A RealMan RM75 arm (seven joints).
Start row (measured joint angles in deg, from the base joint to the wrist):
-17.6, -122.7, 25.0, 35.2, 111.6, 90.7, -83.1
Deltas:
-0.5, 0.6, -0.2, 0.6, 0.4, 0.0, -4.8
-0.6, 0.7, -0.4, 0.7, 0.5, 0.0, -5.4
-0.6, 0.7, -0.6, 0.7, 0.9, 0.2, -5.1
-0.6, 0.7, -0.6, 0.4, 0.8, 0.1, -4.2
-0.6, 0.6, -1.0, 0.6, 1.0, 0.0, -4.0
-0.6, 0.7, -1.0, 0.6, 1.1, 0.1, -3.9
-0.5, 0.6, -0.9, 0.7, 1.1, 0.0, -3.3
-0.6, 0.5, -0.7, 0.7, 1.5, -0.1, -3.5
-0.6, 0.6, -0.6, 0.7, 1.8, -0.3, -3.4
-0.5, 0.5, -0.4, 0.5, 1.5, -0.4, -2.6
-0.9, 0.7, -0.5, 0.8, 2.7, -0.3, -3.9
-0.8, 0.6, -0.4, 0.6, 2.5, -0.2, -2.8
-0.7, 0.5, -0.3, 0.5, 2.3, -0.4, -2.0
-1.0, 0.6, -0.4, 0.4, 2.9, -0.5, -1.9
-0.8, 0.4, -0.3, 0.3, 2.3, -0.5, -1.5
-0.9, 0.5, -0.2, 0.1, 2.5, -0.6, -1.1
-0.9, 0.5, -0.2, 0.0, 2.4, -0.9, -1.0
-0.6, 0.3, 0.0, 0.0, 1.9, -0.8, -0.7
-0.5, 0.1, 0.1, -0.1, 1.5, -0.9, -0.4
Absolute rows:
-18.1, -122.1, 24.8, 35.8, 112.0, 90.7, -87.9
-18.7, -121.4, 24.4, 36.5, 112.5, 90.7, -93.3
-19.3, -120.7, 23.8, 37.2, 113.4, 90.9, -98.4
-19.9, -120.0, 23.2, 37.6, 114.2, 91.0, -102.6
-20.5, -119.4, 22.2, 38.2, 115.2, 91.0, -106.6
-21.1, -118.7, 21.2, 38.8, 116.3, 91.1, -110.5
-21.6, -118.1, 20.3, 39.5, 117.4, 91.1, -113.8
-22.2, -117.6, 19.6, 40.2, 118.9, 91.0, -117.3
-22.8, -117.0, 19.0, 40.9, 120.7, 90.7, -120.7
-23.3, -116.5, 18.6, 41.4, 122.2, 90.3, -123.3
-24.2, -115.8, 18.1, 42.2, 124.9, 90.0, -127.2
-25.0, -115.2, 17.7, 42.8, 127.4, 89.8, -130.0
-25.7, -114.7, 17.4, 43.3, 129.7, 89.4, -132.0
-26.7, -114.1, 17.0, 43.7, 132.6, 88.9, -133.9
-27.5, -113.7, 16.7, 44.0, 134.9, 88.4, -135.4
-28.4, -113.2, 16.5, 44.1, 137.4, 87.8, -136.5
-29.3, -112.7, 16.3, 44.1, 139.8, 86.9, -137.5
-29.9, -112.4, 16.3, 44.1, 141.7, 86.1, -138.2
-30.4, -112.3, 16.4, 44.0, 143.2, 85.2, -138.6

